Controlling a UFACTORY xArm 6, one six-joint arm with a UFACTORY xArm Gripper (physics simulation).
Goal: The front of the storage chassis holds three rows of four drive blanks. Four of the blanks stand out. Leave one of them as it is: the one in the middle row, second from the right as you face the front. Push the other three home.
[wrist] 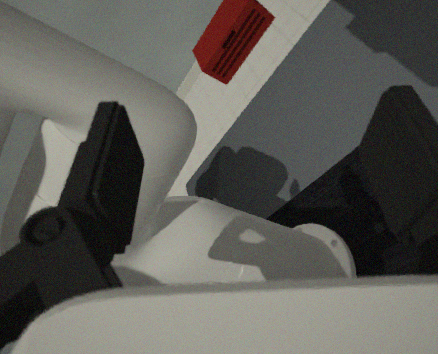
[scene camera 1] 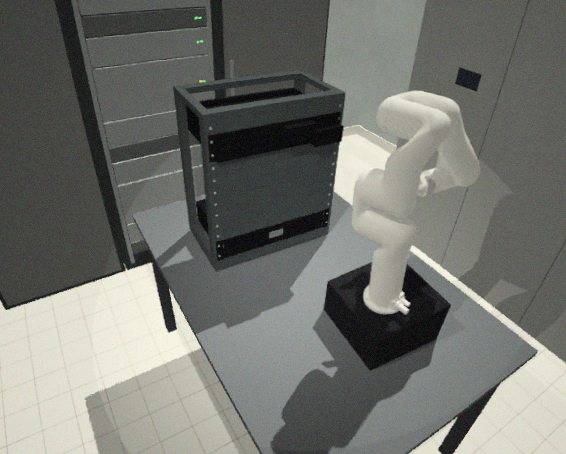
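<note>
The storage chassis [scene camera 1: 245, 144] is a black band across the upper front of a grey rack frame [scene camera 1: 270, 111] in the scene view. At its right end a dark block, seemingly a drive blank [scene camera 1: 327, 135], stands out from the front. A thinner dark raised piece [scene camera 1: 299, 126] shows to its upper left. The rows and the separate blanks are too dark to tell apart. My gripper [wrist: 251, 125] is open and empty in the wrist view, its two black fingers wide apart. It faces the arm's own white links, away from the chassis; the scene view does not show its fingers clearly.
The arm stands on a black base block [scene camera 1: 367, 320] on the grey table [scene camera 1: 240, 325], right of and in front of the rack. Below the chassis are a grey panel [scene camera 1: 272, 187] and a black unit [scene camera 1: 300, 229]. A red box [wrist: 220, 45] shows beyond the table edge.
</note>
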